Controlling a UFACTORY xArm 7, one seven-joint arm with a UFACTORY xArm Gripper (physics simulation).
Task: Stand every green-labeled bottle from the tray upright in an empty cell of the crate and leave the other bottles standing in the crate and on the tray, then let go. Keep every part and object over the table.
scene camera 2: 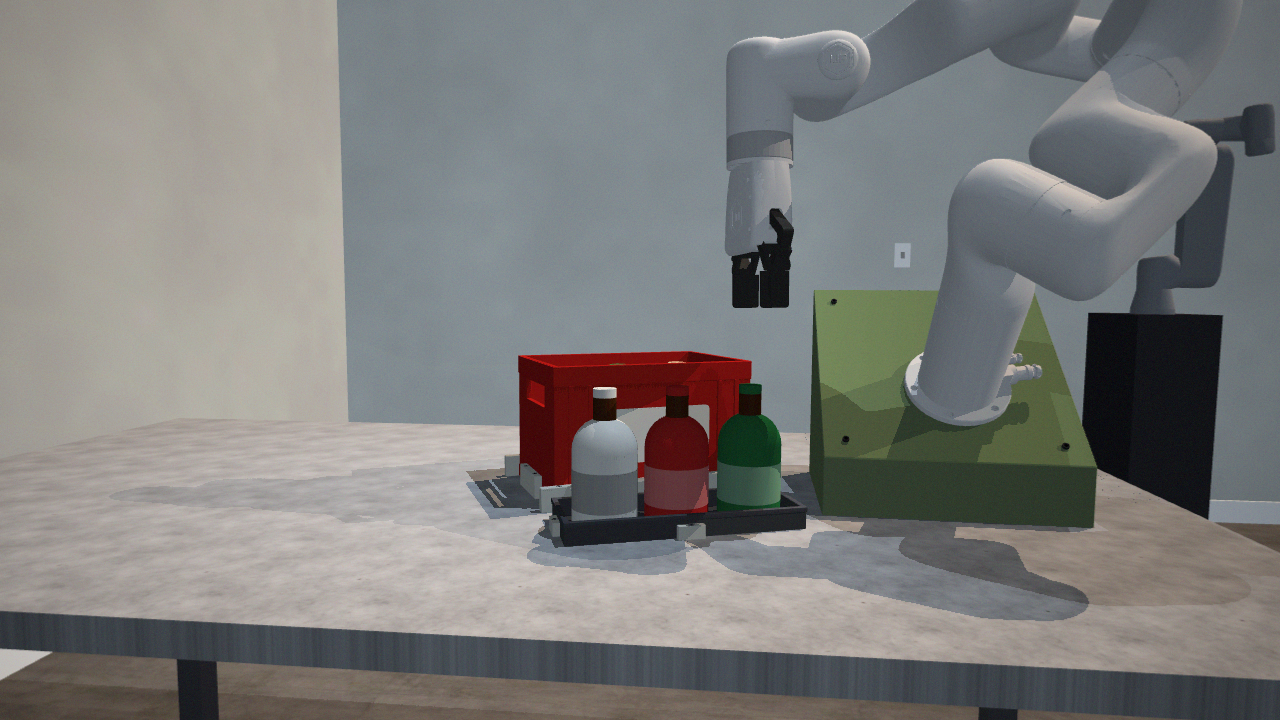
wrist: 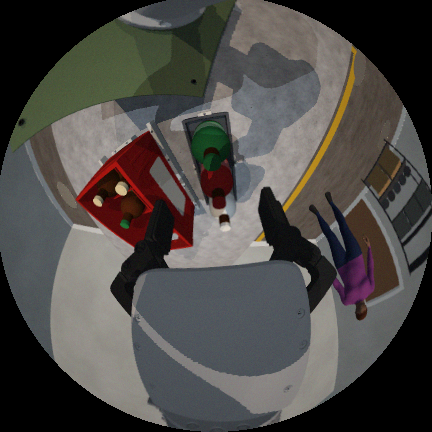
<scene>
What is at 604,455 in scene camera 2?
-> A white bottle.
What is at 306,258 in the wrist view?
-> The gripper.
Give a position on a red bottle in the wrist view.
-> At 216,184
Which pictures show the red bottle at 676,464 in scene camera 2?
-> Scene camera 2 and the wrist view: all of them.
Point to a green bottle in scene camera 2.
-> At 749,444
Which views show the gripper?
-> Scene camera 2 and the wrist view: all of them.
</scene>
